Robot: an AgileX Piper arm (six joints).
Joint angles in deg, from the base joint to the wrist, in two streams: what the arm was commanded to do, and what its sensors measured. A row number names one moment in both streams.
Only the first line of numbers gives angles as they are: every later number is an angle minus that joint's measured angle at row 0.
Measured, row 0:
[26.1 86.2 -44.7 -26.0 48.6 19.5]
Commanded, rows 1 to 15:
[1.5 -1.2 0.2 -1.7 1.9 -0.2]
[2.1 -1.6 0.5 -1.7 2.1 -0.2]
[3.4 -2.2 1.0 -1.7 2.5 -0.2]
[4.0 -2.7 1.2 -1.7 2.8 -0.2]
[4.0 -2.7 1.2 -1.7 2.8 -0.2]
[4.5 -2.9 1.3 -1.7 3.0 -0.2]
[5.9 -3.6 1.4 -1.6 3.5 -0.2]
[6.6 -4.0 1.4 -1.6 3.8 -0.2]
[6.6 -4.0 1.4 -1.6 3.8 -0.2]
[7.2 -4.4 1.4 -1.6 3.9 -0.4]
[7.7 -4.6 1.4 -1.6 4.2 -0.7]
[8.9 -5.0 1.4 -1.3 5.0 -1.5]
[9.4 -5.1 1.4 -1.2 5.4 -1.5]
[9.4 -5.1 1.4 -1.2 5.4 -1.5]
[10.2 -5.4 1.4 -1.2 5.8 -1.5]
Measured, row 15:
[8.7 -4.5 1.2 0.0 3.7 -0.6]
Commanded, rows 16 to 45:
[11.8 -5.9 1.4 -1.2 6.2 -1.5]
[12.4 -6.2 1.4 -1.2 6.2 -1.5]
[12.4 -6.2 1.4 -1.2 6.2 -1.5]
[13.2 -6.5 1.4 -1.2 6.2 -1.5]
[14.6 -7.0 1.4 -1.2 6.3 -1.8]
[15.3 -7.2 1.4 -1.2 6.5 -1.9]
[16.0 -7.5 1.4 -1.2 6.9 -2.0]
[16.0 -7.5 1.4 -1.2 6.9 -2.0]
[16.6 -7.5 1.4 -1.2 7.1 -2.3]
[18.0 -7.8 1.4 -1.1 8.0 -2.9]
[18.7 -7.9 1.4 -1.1 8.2 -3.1]
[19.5 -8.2 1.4 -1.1 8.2 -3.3]
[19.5 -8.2 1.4 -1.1 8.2 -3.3]
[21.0 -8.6 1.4 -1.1 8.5 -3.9]
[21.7 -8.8 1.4 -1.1 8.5 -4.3]
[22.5 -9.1 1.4 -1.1 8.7 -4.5]
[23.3 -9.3 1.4 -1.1 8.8 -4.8]
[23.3 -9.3 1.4 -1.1 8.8 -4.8]
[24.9 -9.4 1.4 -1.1 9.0 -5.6]
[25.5 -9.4 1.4 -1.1 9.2 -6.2]
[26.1 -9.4 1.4 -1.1 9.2 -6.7]
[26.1 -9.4 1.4 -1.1 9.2 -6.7]
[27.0 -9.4 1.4 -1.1 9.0 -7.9]
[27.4 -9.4 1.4 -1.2 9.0 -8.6]
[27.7 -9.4 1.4 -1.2 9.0 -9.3]
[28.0 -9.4 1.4 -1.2 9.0 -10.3]
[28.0 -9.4 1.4 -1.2 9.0 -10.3]
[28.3 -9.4 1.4 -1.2 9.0 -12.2]
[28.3 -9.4 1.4 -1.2 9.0 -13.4]
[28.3 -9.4 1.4 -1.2 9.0 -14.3]
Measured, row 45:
[27.9 -8.8 1.3 0.6 8.2 -10.9]
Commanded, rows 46 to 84:
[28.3 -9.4 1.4 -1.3 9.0 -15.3]
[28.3 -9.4 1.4 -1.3 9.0 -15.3]
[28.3 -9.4 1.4 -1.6 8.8 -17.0]
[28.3 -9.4 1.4 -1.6 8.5 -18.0]
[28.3 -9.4 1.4 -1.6 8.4 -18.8]
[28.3 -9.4 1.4 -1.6 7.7 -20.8]
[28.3 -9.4 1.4 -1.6 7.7 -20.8]
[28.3 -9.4 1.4 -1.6 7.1 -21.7]
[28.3 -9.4 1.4 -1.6 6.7 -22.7]
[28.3 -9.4 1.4 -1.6 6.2 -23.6]
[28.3 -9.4 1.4 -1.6 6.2 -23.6]
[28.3 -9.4 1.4 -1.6 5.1 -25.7]
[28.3 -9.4 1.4 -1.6 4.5 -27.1]
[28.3 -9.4 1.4 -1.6 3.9 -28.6]
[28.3 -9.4 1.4 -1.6 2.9 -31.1]
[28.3 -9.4 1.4 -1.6 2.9 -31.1]
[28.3 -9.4 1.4 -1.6 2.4 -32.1]
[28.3 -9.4 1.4 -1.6 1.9 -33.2]
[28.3 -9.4 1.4 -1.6 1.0 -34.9]
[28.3 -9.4 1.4 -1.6 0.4 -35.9]
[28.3 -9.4 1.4 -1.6 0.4 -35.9]
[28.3 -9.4 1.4 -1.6 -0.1 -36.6]
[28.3 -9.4 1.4 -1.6 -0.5 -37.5]
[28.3 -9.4 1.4 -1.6 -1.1 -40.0]
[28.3 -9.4 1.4 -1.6 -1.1 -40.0]
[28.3 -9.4 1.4 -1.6 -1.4 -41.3]
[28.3 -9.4 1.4 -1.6 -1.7 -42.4]
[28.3 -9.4 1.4 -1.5 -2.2 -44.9]
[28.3 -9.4 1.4 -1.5 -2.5 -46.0]
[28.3 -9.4 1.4 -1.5 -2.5 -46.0]
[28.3 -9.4 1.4 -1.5 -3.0 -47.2]
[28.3 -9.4 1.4 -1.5 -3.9 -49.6]
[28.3 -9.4 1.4 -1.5 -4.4 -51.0]
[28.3 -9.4 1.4 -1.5 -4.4 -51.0]
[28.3 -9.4 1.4 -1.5 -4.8 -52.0]
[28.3 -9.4 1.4 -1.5 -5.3 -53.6]
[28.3 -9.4 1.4 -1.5 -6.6 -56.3]
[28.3 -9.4 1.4 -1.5 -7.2 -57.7]
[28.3 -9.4 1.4 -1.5 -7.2 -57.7]
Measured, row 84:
[28.0 -8.8 1.4 0.0 -4.5 -53.2]
